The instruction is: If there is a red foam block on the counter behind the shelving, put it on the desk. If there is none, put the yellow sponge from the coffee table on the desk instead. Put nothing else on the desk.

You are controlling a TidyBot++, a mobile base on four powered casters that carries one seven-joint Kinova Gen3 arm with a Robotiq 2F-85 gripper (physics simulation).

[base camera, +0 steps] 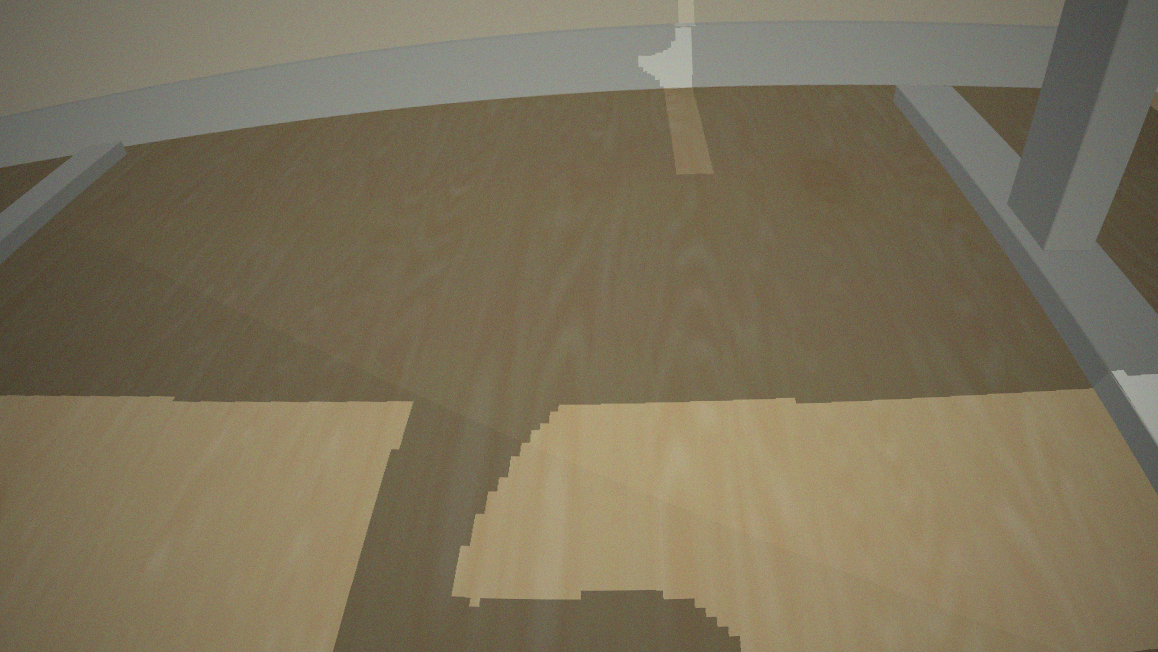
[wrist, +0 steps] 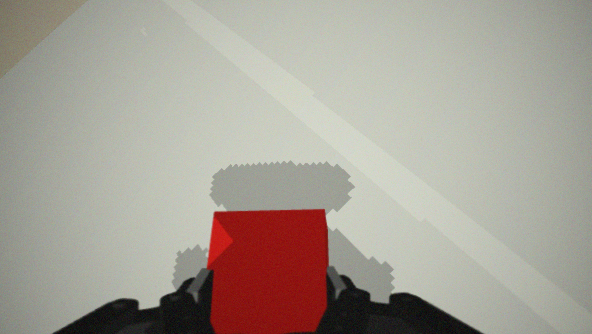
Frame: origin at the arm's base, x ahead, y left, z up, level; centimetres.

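Seen in the pictures: gripper, fingertip midpoint: [wrist: 268, 285].
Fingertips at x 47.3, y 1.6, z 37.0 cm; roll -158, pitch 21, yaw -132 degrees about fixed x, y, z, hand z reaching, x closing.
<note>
A point is followed by its place in that frame.
In the wrist view a red foam block [wrist: 270, 250] @(y 0.0, x 48.0, z 38.6 cm) is held between the two black fingers at the bottom centre. My gripper [wrist: 268, 285] @(y 1.6, x 47.3, z 37.1 cm) is shut on it. Below the block is a pale grey-white flat surface [wrist: 125, 140] @(y 5.0, x 69.8, z 32.4 cm), with shadows of the gripper and block on it. The block looks a little above this surface; the exact gap is hard to tell. Whether the surface is the desk top, I cannot tell for sure. The yellow sponge does not show in either view.
In the base camera view, grey frame bars [base camera: 405, 89] @(y 28.8, x 103.1, z -36.8 cm) run along the wall's foot, with a thick grey post [base camera: 1069, 137] @(y -37.6, x 57.0, z -27.1 cm) at the right and a slanted bar [base camera: 64, 190] @(y 78.7, x 86.5, z -37.6 cm) at the left. The wooden floor [base camera: 567, 283] @(y 4.4, x 57.5, z -39.6 cm) carries shadows.
</note>
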